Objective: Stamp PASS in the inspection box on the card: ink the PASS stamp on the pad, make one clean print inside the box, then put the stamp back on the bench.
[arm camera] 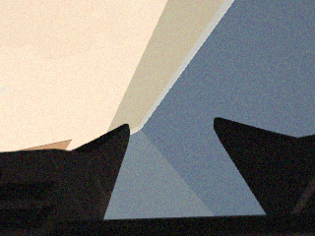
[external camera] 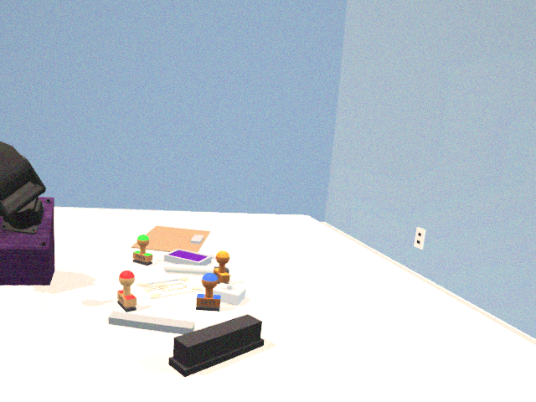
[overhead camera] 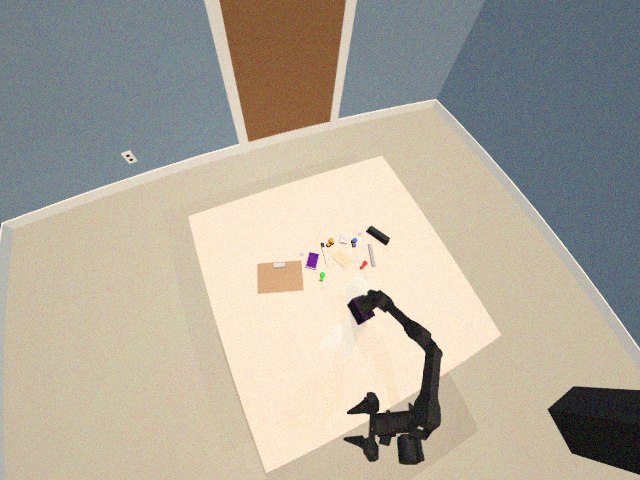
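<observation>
The green-knobbed stamp is 560 mm ahead of my gripper tip, 330 mm below it and 190 mm to the right of it. Round my gripper tip: red-knobbed stamp: 540 mm ahead, 410 mm to the right, 330 mm below; pale card: 610 mm ahead, 350 mm below, 330 mm to the right; purple ink pad: 660 mm ahead, 340 mm below, 170 mm to the right.
</observation>
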